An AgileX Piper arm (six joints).
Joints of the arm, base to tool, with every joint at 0 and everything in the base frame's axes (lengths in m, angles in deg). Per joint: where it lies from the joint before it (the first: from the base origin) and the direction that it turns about. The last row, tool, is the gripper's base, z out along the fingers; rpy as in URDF.
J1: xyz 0 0 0.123 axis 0 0 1
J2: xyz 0 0 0 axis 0 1 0
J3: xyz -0.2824 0 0.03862 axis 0 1 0
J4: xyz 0.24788 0 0.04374 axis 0.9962 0 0.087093
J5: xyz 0 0 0 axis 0 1 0
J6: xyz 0.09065 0 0.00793 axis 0.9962 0 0.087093
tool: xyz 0 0 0 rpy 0 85.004 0
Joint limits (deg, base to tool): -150..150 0..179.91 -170..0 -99.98..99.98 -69.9..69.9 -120..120
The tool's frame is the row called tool.
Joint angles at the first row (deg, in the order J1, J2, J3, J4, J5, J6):
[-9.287 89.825 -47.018 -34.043 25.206 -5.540]
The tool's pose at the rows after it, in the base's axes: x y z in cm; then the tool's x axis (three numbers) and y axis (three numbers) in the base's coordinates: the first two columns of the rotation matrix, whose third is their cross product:
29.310, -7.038, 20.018, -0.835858, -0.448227, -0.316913, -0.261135, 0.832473, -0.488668
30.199, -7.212, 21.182, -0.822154, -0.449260, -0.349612, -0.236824, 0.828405, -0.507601
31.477, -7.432, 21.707, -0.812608, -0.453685, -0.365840, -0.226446, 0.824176, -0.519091
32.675, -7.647, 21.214, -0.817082, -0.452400, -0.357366, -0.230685, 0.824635, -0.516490
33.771, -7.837, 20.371, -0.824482, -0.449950, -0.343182, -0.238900, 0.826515, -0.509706
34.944, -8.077, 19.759, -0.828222, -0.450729, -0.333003, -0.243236, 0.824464, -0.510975
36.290, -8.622, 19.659, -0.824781, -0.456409, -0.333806, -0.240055, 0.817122, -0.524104
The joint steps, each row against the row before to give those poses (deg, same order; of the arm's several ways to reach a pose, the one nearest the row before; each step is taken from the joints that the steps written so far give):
[0.000 0.000 -1.340 -1.632 -0.527 2.134]
[-0.001 0.069 -2.538 -0.524 0.000 0.559]
[0.002 1.706 -3.036 -0.331 -0.070 0.114]
[-0.002 2.839 -2.384 -0.041 0.184 0.018]
[0.000 3.029 -2.026 0.001 0.125 0.049]
[0.000 2.855 -2.405 -0.566 0.196 0.344]
[-0.432 2.564 -3.196 -0.752 0.000 -0.114]

